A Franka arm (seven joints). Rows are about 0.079 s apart.
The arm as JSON. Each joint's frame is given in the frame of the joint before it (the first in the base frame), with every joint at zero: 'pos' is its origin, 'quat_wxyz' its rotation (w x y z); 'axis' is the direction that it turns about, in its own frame. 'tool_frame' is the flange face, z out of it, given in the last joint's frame.
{
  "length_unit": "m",
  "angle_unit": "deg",
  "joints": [
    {
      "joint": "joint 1",
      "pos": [
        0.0,
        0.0,
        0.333
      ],
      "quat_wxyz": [
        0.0,
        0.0,
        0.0,
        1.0
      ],
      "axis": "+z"
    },
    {
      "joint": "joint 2",
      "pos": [
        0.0,
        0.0,
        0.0
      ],
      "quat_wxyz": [
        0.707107,
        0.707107,
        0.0,
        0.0
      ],
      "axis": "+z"
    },
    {
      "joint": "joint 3",
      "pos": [
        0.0,
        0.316,
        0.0
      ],
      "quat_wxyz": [
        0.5,
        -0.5,
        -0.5,
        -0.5
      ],
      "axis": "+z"
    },
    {
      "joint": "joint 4",
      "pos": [
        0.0,
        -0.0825,
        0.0
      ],
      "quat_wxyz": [
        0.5,
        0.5,
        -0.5,
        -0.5
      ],
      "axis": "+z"
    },
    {
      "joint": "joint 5",
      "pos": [
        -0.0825,
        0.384,
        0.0
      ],
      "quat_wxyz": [
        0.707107,
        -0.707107,
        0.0,
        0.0
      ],
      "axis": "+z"
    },
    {
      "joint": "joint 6",
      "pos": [
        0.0,
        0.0,
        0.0
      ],
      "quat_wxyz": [
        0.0,
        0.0,
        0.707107,
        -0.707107
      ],
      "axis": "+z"
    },
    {
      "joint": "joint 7",
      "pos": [
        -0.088,
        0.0,
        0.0
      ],
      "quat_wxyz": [
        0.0,
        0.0,
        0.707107,
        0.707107
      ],
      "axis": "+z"
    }
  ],
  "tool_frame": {
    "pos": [
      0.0,
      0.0,
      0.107
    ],
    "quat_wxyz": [
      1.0,
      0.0,
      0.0,
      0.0
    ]
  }
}
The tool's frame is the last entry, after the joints.
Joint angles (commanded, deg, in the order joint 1, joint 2, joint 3, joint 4, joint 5, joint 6, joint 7), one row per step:
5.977 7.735 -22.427 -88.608 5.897 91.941 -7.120
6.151 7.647 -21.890 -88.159 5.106 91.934 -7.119
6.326 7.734 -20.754 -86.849 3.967 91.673 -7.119
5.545 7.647 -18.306 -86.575 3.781 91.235 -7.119
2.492 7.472 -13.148 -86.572 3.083 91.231 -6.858
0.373 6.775 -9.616 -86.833 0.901 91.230 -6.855
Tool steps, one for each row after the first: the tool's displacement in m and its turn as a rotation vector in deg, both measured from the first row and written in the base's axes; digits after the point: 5 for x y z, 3 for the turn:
0.00155 0.00543 0.00422 -0.796 -0.285 0.804
0.00544 0.01626 0.01319 -2.019 -0.900 2.268
0.00804 0.03144 0.01463 -1.808 -0.783 3.949
0.01097 0.04822 0.01466 -1.798 -0.788 5.796
0.00925 0.05643 0.01874 -3.434 -0.780 7.322

